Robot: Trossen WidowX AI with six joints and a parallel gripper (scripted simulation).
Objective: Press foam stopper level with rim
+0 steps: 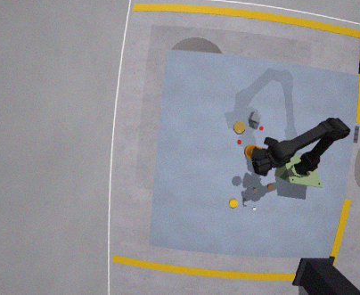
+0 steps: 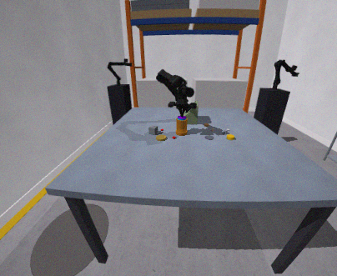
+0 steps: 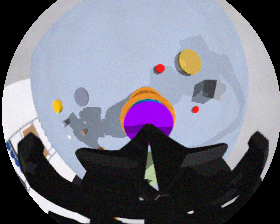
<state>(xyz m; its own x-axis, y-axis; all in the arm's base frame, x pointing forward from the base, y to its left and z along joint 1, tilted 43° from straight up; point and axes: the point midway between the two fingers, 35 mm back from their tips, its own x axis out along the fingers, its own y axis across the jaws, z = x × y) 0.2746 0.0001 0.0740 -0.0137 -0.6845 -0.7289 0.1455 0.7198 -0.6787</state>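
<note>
The purple foam stopper lies 5 cm below my hand. From my hand the other things lie so: grey disc 5 cm ahead, 20 cm to the left, 16 cm below; then grey cube 2 cm ahead, 21 cm to the right, 13 cm below; then small piece 17 cm behind, 20 cm to the left, 15 cm below.
</note>
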